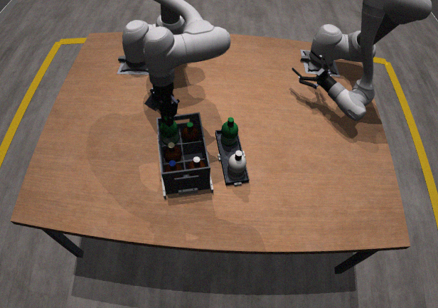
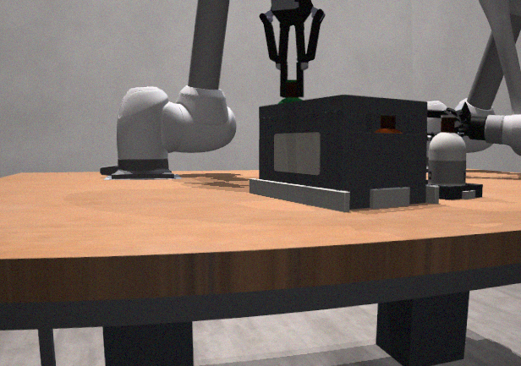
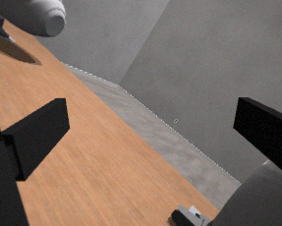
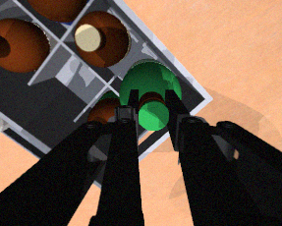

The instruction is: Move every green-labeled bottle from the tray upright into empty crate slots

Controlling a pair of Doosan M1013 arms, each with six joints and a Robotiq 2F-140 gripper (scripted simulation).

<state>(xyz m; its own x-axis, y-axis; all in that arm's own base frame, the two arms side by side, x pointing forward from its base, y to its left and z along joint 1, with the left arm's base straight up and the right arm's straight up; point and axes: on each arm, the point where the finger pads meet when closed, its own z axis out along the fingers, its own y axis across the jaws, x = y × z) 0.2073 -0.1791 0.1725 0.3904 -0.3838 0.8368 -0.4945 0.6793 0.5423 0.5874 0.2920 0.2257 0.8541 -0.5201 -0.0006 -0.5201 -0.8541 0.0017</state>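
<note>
My right hand is 80 mm short of the crate, 60 mm to the right of it and 140 mm above it. Also, from my right hand: tray 50 mm ahead, 270 mm to the left, 210 mm below; then white bottle 130 mm ahead, 280 mm to the left, 140 mm below.
</note>
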